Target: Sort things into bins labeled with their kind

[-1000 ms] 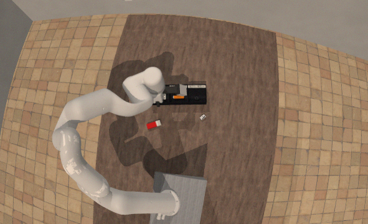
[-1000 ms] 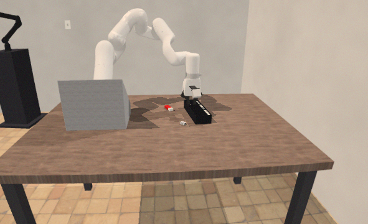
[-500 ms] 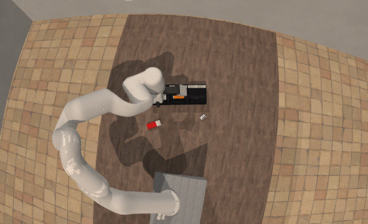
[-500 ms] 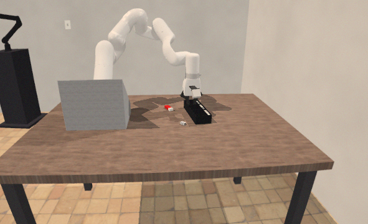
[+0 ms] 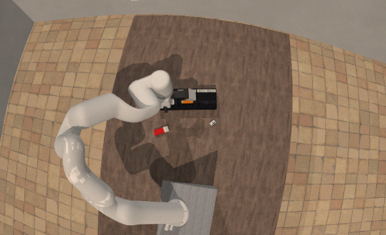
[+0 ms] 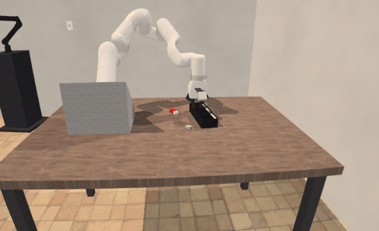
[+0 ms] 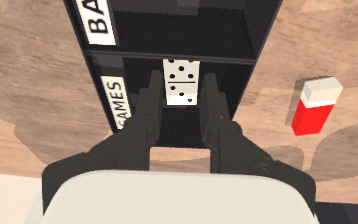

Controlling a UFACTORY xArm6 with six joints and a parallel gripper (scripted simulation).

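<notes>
Now: the white domino 3 cm below my hand. Also, from my hand: black nut 4 cm ahead, 16 cm to the right, 3 cm below; orange battery 2 cm ahead, 8 cm to the right, 3 cm below; eraser 13 cm behind, 1 cm to the right, 3 cm below.
</notes>
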